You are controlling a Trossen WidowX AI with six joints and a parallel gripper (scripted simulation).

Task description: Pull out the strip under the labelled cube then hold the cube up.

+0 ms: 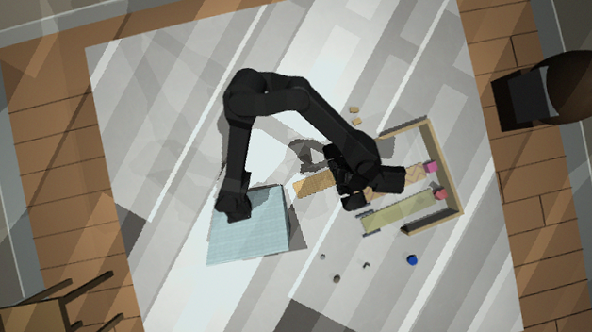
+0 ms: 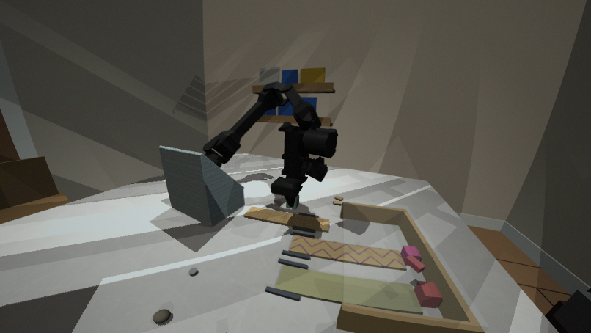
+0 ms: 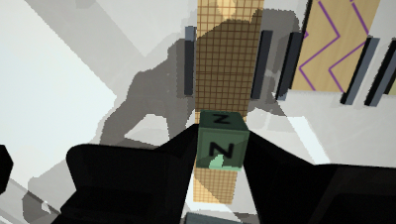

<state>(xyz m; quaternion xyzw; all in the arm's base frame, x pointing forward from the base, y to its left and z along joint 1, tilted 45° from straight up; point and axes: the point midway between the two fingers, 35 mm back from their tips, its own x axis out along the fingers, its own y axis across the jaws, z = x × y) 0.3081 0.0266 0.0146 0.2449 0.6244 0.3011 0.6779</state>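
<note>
The tan checked strip lies 2 cm behind my gripper tip, 1 cm to the right of it and 5 cm below it. Round my gripper tip: blue ball (18 cm ahead, 35 cm to the right, 5 cm below); then green labelled cube (1 cm above); then pebble (8 cm behind, 35 cm to the right, 5 cm below).
</note>
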